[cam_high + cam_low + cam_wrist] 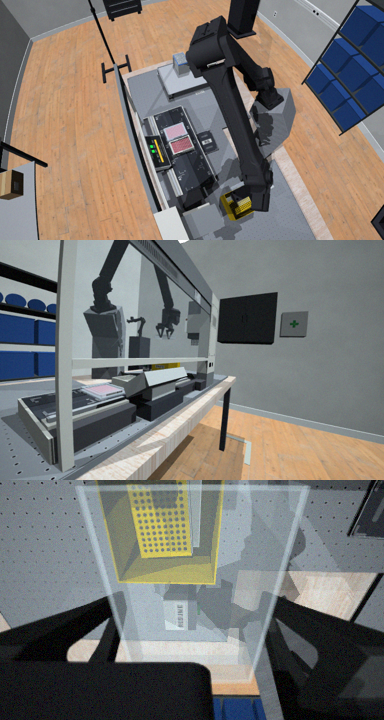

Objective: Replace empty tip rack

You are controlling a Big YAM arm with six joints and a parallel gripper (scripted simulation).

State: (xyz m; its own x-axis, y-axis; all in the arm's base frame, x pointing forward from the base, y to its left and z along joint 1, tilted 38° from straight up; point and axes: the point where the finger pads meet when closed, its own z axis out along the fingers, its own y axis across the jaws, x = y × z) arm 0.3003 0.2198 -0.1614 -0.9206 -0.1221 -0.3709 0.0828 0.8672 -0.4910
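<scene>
My gripper is now 2 cm short of the yellow tip rack, 5 cm to the right of it and 23 cm above it. Round my hand: yellow waste bin 4 cm to the left, 25 cm below; then resume box 17 cm behind, 3 cm to the left, 23 cm below; then clear tip-rack cover 1 cm above.
</scene>
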